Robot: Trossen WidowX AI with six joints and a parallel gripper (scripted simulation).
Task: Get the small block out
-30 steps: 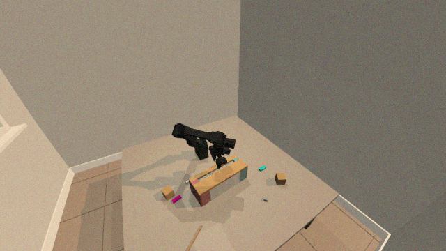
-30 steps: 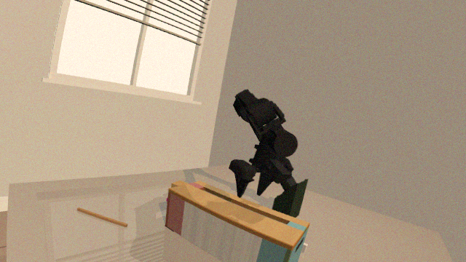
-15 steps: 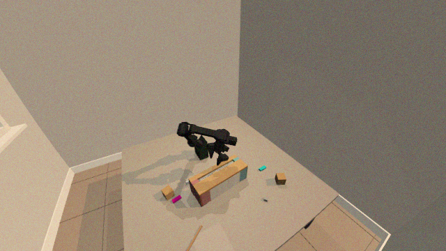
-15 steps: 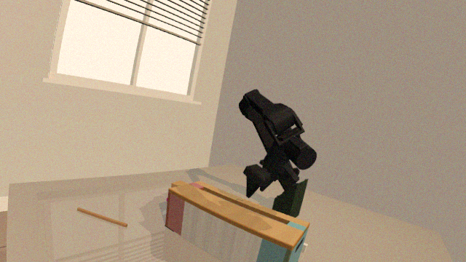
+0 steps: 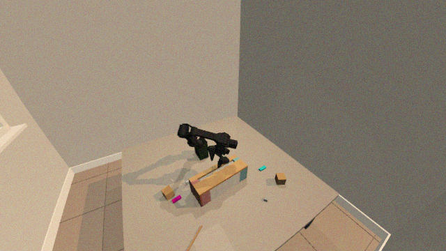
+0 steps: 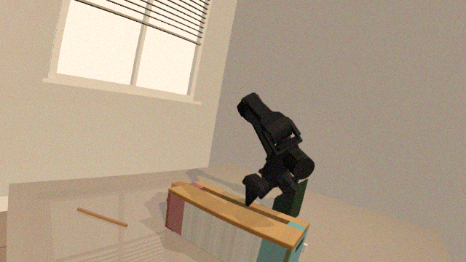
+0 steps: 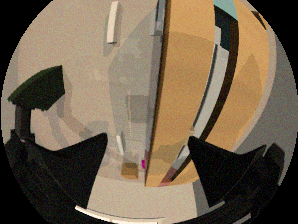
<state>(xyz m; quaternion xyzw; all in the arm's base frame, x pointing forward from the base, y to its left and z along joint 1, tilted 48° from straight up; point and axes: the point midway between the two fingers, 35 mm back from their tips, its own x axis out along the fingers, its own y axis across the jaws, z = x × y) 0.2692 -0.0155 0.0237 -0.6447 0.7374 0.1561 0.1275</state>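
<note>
Now: the long box 40 mm ahead of my gripper tip, 20 mm to the right of it and 70 mm below it. Round my gripper tip: magenta piece 320 mm to the right, 120 mm below; grey piece 360 mm ahead, 140 mm to the left, 120 mm below; teal piece 170 mm ahead, 330 mm to the left, 120 mm below.
</note>
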